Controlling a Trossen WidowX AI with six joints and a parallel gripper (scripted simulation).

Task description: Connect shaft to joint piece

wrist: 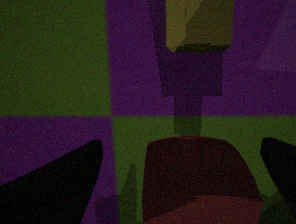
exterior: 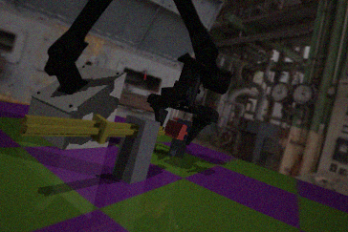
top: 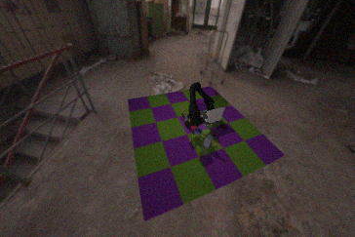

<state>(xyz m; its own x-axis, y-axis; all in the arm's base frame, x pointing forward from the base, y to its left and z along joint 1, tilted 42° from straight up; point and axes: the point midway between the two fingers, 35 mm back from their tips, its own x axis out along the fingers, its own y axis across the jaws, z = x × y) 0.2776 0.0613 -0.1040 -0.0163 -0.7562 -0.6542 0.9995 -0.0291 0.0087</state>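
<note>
My gripper tip is 2 cm to the right of the red square joint piece and 2 cm below it.
</note>
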